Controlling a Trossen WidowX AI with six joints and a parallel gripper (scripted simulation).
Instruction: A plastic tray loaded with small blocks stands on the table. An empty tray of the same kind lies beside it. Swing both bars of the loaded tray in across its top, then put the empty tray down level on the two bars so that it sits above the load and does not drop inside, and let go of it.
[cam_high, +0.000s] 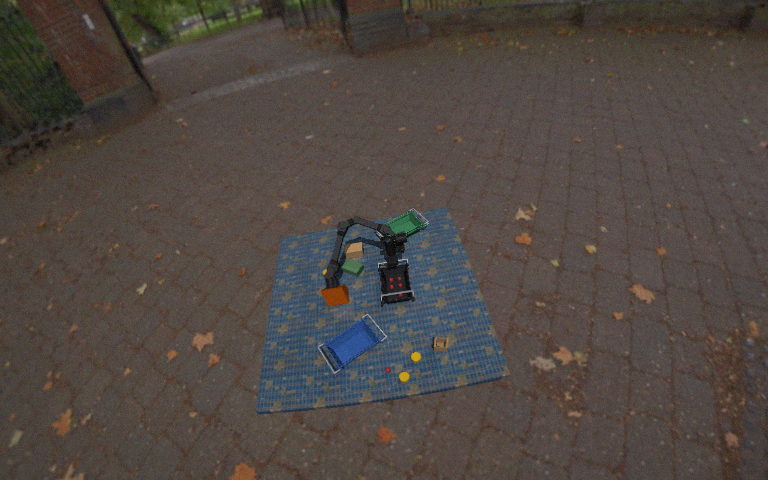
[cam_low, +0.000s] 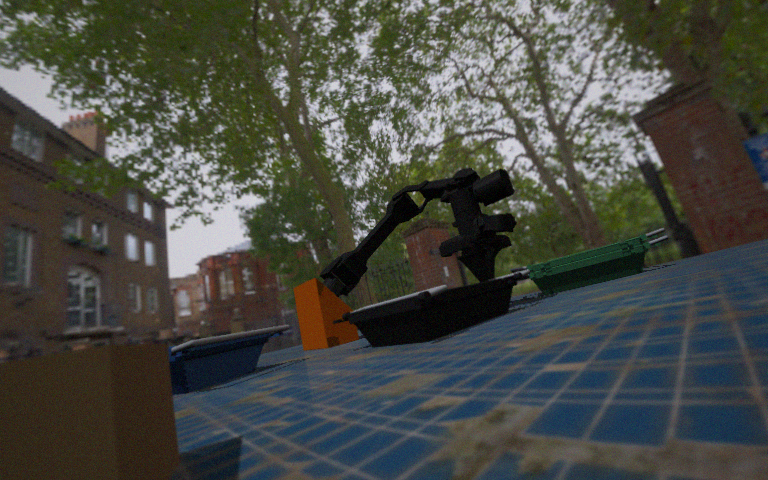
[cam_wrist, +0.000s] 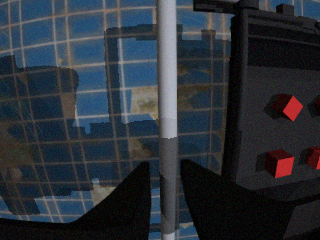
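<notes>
Now: the blue tray 280 mm behind my gripper tip, 510 mm to the right of it and 10 mm below it. The rest, counted from my gripper tip: tan block (250 mm behind, 180 mm to the left, 20 mm below); small brown box (180 mm ahead, 590 mm to the right, 40 mm below); green block (270 mm behind, 40 mm to the left, 30 mm below).
</notes>
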